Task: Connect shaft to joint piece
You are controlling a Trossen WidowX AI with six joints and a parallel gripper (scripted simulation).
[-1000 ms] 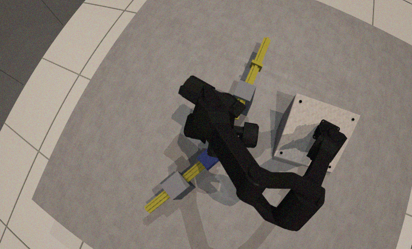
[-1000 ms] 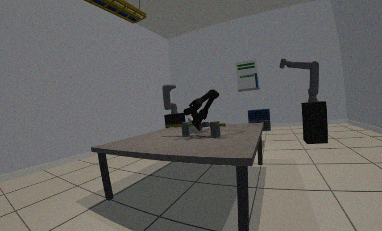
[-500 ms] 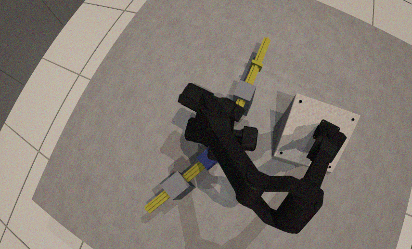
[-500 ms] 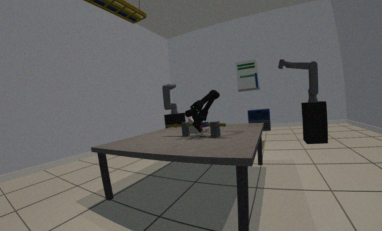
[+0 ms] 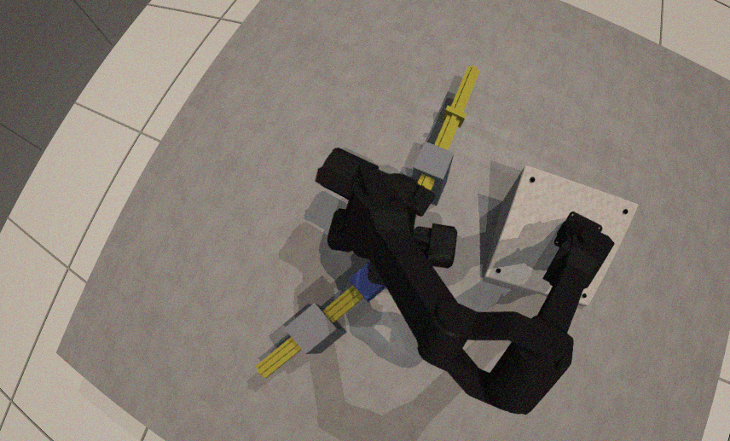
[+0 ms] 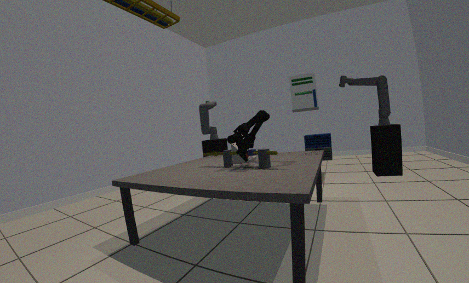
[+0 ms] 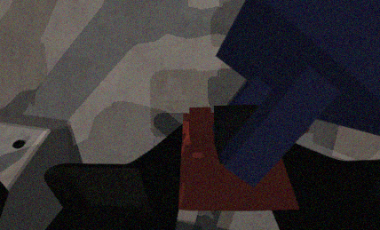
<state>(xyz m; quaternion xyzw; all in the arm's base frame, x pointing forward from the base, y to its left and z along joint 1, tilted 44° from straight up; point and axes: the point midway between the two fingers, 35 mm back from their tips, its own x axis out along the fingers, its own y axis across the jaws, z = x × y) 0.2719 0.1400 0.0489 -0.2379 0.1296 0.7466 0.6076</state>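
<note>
Now: the dark red joint piece 1 cm to the right of my gripper tip and 4 cm above it.
</note>
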